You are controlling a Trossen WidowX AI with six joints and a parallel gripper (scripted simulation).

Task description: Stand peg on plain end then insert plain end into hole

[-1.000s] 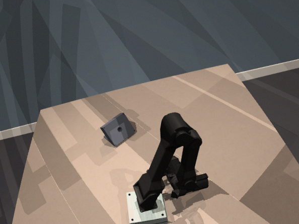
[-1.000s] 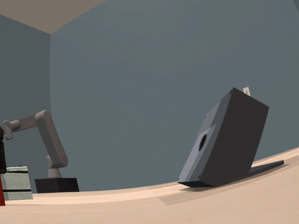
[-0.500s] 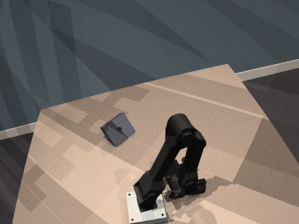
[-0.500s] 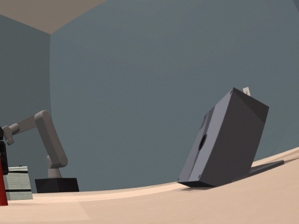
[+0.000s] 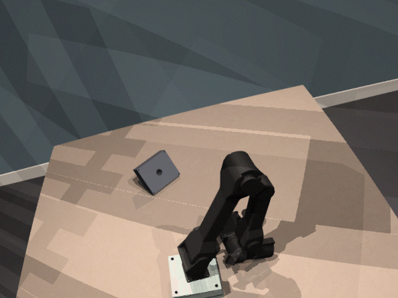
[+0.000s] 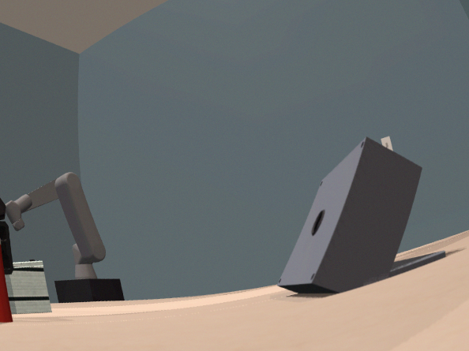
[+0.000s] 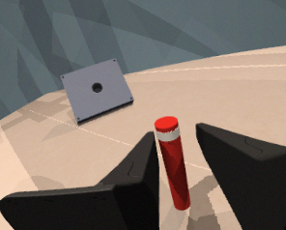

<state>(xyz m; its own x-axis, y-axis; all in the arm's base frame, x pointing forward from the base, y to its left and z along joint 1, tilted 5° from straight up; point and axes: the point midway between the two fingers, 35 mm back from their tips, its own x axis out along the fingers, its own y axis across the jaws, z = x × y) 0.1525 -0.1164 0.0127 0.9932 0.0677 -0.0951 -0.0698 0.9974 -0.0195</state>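
My gripper tip is 1 cm above the red peg. From my gripper tip the other things lie so: sloped panel: 27 cm ahead, 15 cm to the left, 3 cm below.
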